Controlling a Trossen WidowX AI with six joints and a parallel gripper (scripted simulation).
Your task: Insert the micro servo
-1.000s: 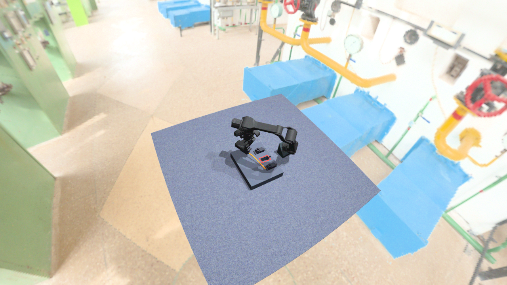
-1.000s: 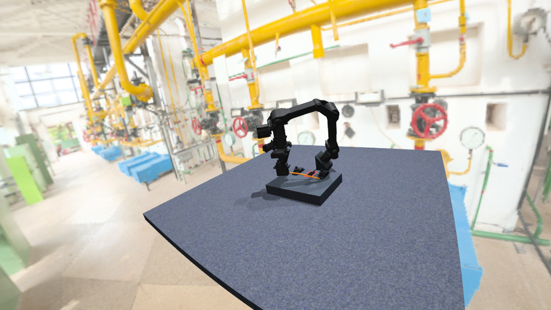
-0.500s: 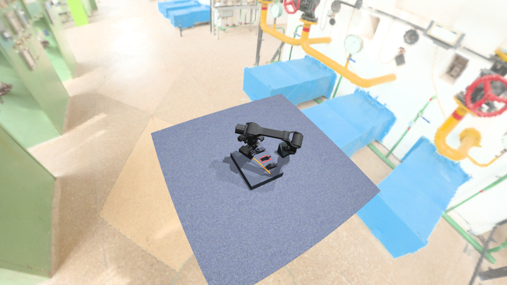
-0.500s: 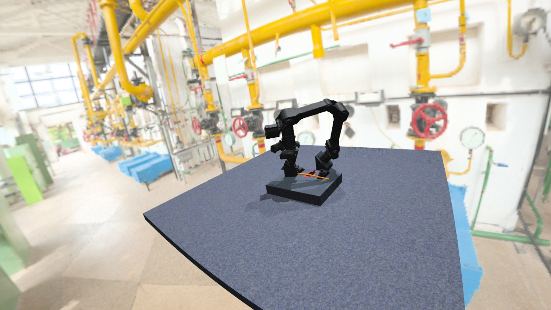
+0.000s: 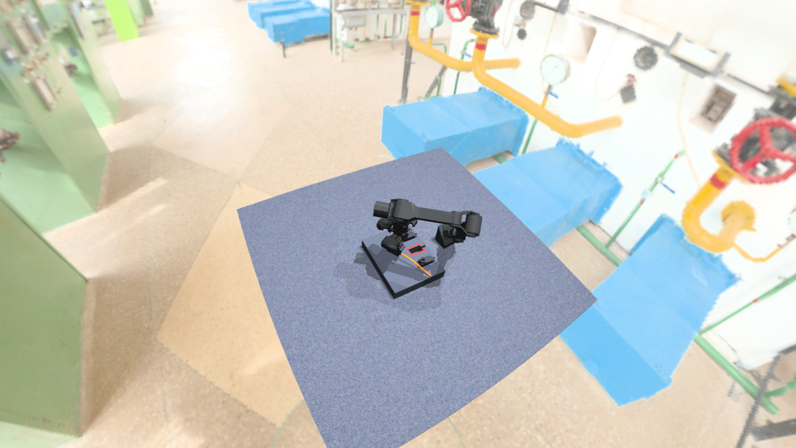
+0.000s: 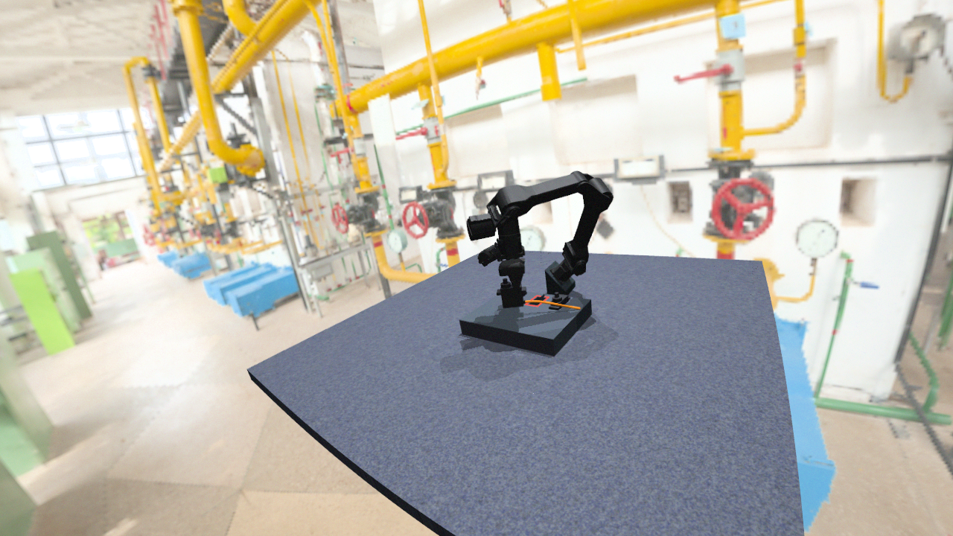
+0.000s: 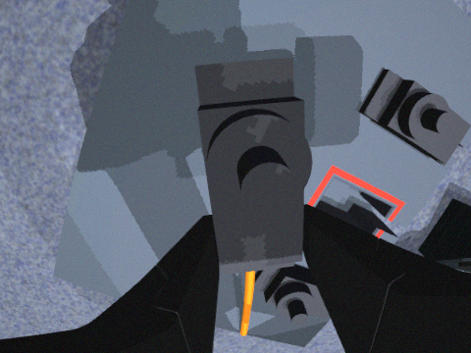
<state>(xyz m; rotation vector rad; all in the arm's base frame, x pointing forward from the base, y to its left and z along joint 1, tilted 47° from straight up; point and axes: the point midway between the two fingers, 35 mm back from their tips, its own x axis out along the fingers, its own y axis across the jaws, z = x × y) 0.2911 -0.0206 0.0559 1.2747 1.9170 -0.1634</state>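
Right now the deck is 10 mm ahead of my gripper tip and 100 mm below it.
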